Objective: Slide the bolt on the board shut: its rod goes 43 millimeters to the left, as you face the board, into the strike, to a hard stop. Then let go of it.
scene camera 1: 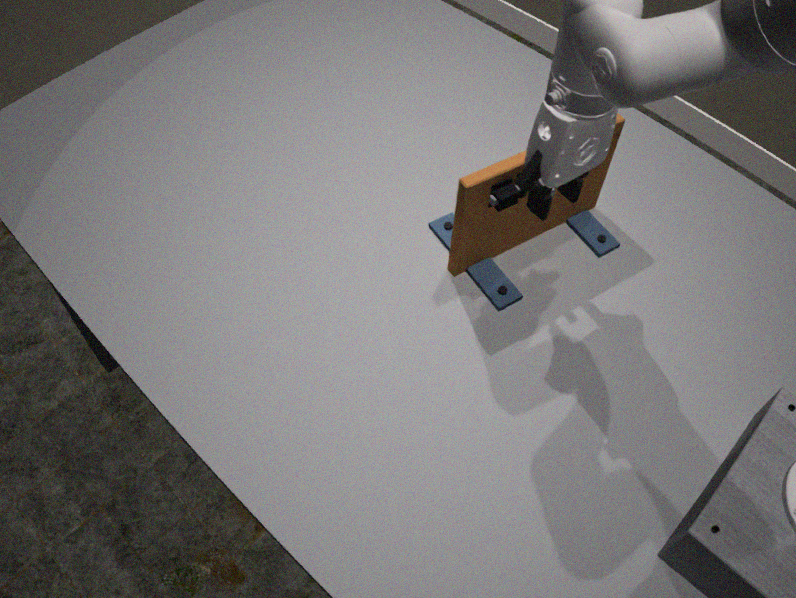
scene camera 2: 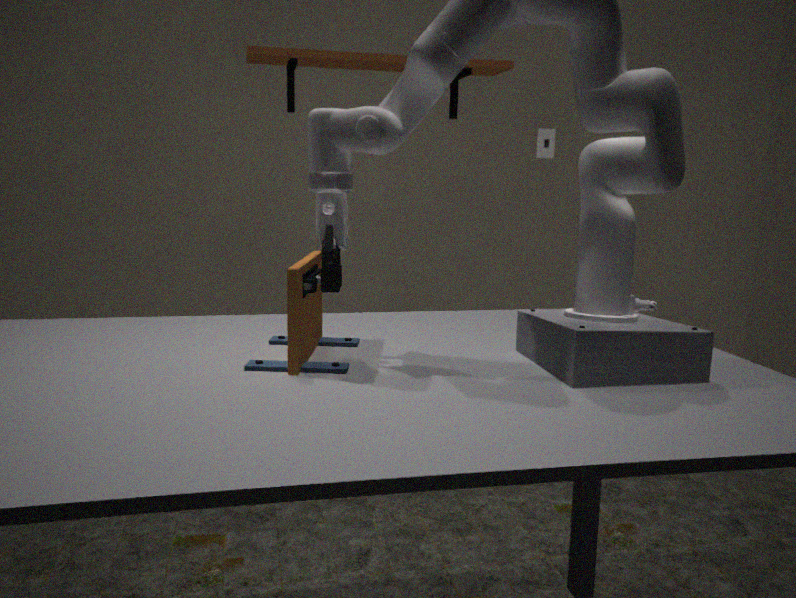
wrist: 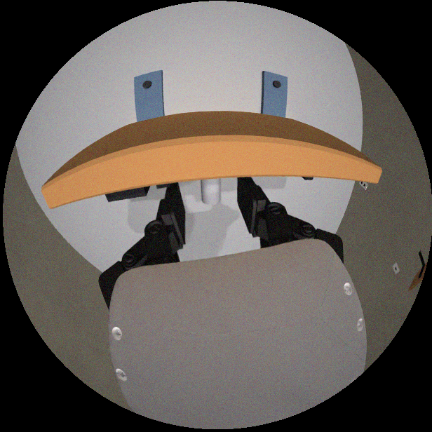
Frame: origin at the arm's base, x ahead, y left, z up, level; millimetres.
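Where they show: gripper, fingertip midpoint: (scene camera 1: 551,204) (scene camera 2: 331,289); arm's base, link origin: (scene camera 2: 600,318).
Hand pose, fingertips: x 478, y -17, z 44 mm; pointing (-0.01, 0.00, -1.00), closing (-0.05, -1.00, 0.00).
Note:
Each offset is from my fingertips to the centre of the thing. "spot": to the spot under its first point. Level surfaces: height alone.
The orange board @(dy -26, dx +45, dz -37 mm) (scene camera 1: 492,234) (scene camera 2: 296,328) (wrist: 220,156) stands upright. On its face, the black strike block (scene camera 1: 505,194) (wrist: 127,194) sits near the left end; a silver rod tip @(spot: dy +70, dx +35, dz +19 mm) (scene camera 1: 494,201) shows at the block's left end in scene camera 1. The bolt's pale handle (wrist: 211,192) sticks out from the board in the wrist view. My gripper (scene camera 1: 555,200) (scene camera 2: 331,287) (wrist: 209,191) is open, pointing down in front of the board, its fingers on either side of the handle with a gap on each side. The fingers hide much of the bolt in both scene views.
Blue feet (scene camera 1: 494,283) (scene camera 1: 593,233) (scene camera 2: 321,367) (wrist: 149,100) with dark screws hold the board on the grey table @(dz -126 mm) (scene camera 1: 257,289) (scene camera 2: 160,437). The arm's grey base block (scene camera 1: 740,514) (scene camera 2: 637,357) stands in front of the board. A wall shelf (scene camera 2: 347,60) hangs behind.

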